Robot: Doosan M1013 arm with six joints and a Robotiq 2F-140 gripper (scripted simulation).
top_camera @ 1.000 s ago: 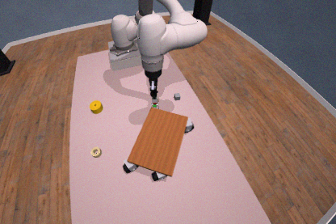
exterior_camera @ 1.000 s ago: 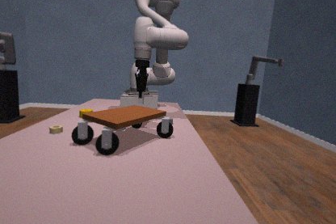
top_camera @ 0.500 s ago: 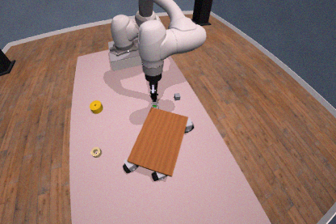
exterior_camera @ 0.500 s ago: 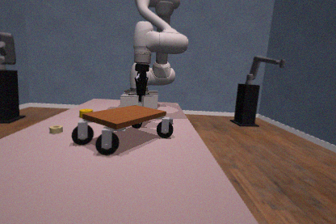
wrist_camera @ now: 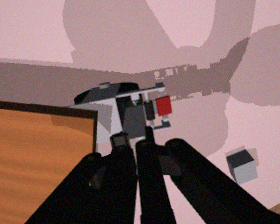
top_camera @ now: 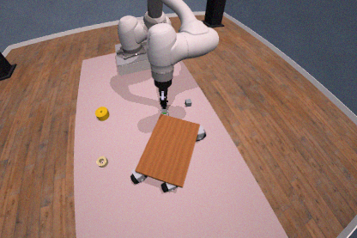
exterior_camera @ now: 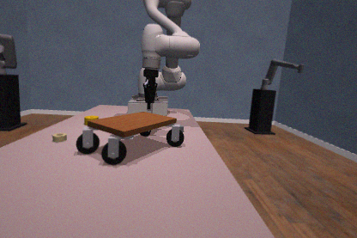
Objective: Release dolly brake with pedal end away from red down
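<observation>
My gripper is now 10 mm past the caster brake pedal and 50 mm above it. The rest, counted from my hand: cream ring: 100 mm ahead, 380 mm to the right, 120 mm below; then yellow cylinder: 190 mm behind, 330 mm to the right, 110 mm below; then grey cube: 60 mm behind, 180 mm to the left, 120 mm below.
</observation>
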